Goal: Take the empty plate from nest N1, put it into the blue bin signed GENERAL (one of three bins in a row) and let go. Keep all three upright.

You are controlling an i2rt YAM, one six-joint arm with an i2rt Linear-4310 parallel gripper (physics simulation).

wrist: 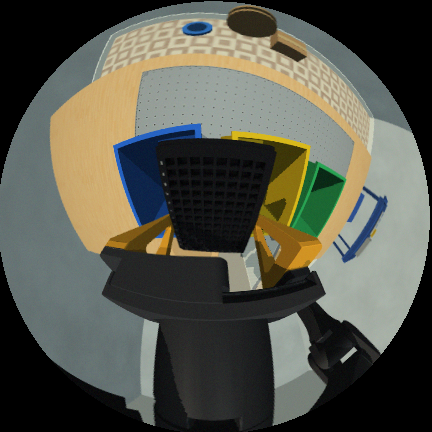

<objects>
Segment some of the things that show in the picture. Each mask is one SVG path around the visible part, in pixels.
My gripper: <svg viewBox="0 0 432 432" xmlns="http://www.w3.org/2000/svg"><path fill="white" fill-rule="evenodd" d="M109 238L99 253L101 259L112 270L101 294L120 307L147 320L159 323L153 368L153 396L155 410L158 414L171 423L184 428L190 428L199 419L229 419L229 422L238 430L250 428L267 418L274 407L273 361L268 323L279 320L306 307L325 294L316 271L312 270L310 272L308 268L309 263L322 247L318 238L258 213L252 231L262 288L243 291L229 291L227 261L222 257L169 255L174 233L169 213ZM261 229L280 244L281 250L275 260L266 244ZM165 229L156 253L147 253L146 245Z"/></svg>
A black plate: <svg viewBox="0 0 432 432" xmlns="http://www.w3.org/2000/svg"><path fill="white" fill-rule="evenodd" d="M157 142L158 145L155 146L160 180L179 248L196 251L243 253L268 186L276 155L274 147L263 143L225 138L180 138Z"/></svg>
</objects>
